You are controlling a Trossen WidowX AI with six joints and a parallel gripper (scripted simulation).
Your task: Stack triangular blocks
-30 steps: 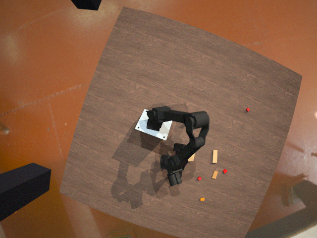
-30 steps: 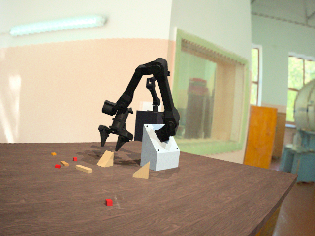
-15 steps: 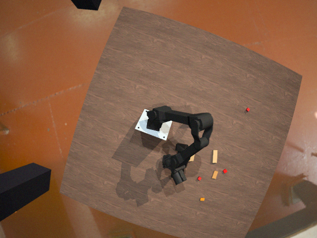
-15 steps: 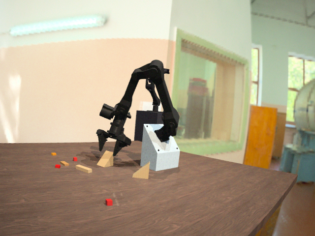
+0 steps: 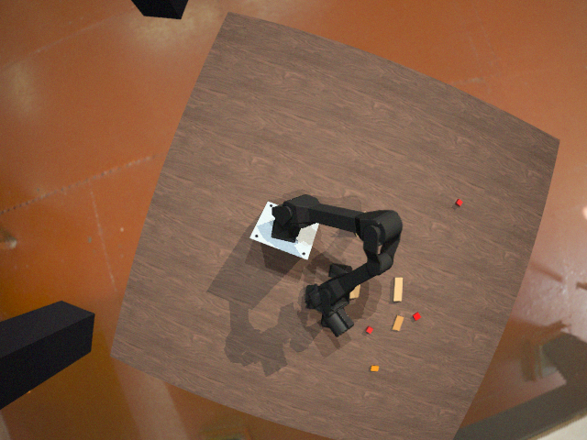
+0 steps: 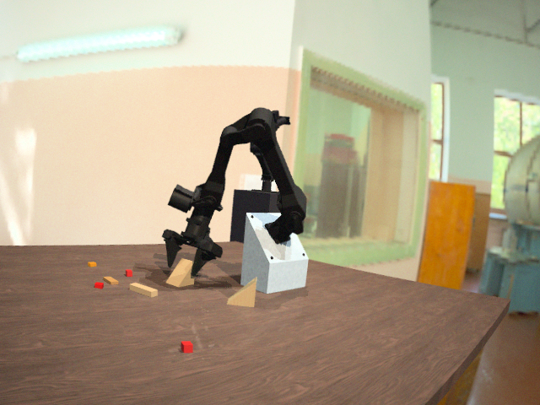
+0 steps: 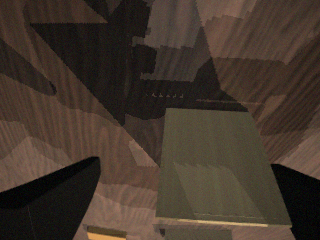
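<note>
Now: gripper tip 10 mm to the right of the tan triangular block and 10 mm above it. Round my gripper tip: long tan bar 170 mm ahead, 50 mm to the left, 20 mm below; then orange cube 230 mm to the right, 170 mm ahead, 30 mm below.
</note>
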